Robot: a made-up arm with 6 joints. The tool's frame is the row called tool. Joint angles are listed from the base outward.
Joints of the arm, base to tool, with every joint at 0 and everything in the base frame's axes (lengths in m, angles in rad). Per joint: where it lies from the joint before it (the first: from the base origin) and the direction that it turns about. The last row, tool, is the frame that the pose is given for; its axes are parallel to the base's.
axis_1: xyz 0 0 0.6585 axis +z
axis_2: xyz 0.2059 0 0 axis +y
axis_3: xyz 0 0 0.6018 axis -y
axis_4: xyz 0 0 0.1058 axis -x
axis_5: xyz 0.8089 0 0 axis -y
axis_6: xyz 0.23 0 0 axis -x
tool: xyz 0 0 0
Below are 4 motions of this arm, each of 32 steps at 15 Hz.
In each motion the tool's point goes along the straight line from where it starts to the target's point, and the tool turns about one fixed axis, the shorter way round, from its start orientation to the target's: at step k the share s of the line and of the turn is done. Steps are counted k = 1, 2, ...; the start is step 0. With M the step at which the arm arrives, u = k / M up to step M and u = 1 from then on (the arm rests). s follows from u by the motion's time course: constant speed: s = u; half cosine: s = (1 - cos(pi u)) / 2; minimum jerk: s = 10 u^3 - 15 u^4 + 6 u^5.
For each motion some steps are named. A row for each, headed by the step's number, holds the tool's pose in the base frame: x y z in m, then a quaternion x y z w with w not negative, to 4 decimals.
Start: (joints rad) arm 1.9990 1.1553 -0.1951 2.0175 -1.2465 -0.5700
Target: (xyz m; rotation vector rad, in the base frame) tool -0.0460 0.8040 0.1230 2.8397 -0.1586 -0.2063
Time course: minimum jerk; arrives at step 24
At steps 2, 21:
2: -0.2951 1.1212 0.0845 -0.8432 -0.3733 0.2596 0.2867
21: -0.0500 0.8091 0.1224 0.9865 -0.0478 -0.0751 0.1375

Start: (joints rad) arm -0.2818 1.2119 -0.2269 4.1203 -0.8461 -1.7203
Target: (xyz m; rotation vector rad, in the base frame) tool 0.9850 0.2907 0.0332 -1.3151 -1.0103 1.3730
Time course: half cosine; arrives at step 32
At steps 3, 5, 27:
3: 1.0902 -0.1577 -0.0546 -0.7016 0.0058 0.4198 0.5758
5: 1.0862 -0.1405 -0.0513 -0.6982 -0.0109 0.4273 0.5743
27: 0.9913 0.2636 0.0279 -0.5517 -0.3896 0.5564 0.4840

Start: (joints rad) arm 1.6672 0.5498 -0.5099 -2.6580 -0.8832 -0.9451
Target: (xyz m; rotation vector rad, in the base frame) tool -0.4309 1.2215 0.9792 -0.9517 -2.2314 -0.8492
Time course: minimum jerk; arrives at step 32
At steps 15, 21, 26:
15: -0.3016 1.2114 0.6934 -0.4771 -0.8565 0.0566 0.1886
21: -0.3787 1.2174 0.8638 -0.4129 -0.8596 -0.1690 0.2490
26: -0.4196 1.2206 0.9542 -0.3686 -0.8407 -0.2856 0.2753

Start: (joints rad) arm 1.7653 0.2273 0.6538 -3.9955 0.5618 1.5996
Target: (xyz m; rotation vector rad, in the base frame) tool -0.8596 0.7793 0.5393 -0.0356 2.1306 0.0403
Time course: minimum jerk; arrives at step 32
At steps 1, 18, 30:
1: -0.3314 1.2033 1.6827 0.4281 0.8058 0.3690 0.1767
18: -0.6567 0.9422 0.9785 0.1657 0.8937 0.1616 0.3843
30: -0.8584 0.7802 0.5418 -0.0136 0.8751 0.0174 0.4835

